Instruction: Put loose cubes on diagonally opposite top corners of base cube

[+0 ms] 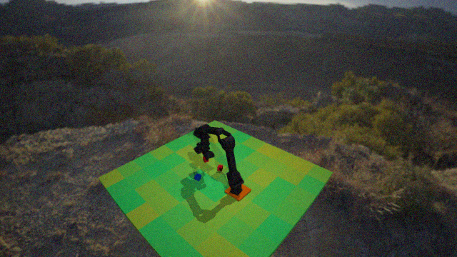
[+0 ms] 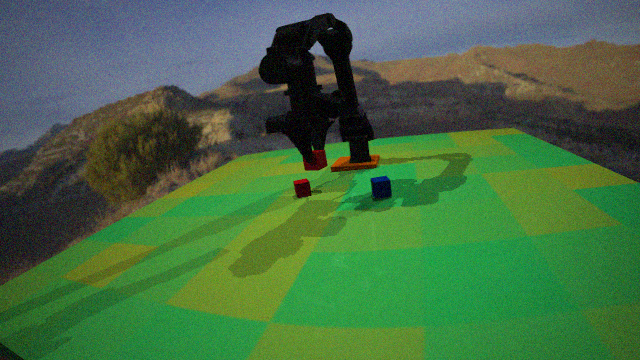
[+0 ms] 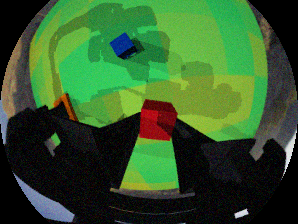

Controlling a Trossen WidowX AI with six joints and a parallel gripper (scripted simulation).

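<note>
My gripper tip is 120 mm to the right of the blue cube, 80 mm above it and 20 mm past it.
</note>
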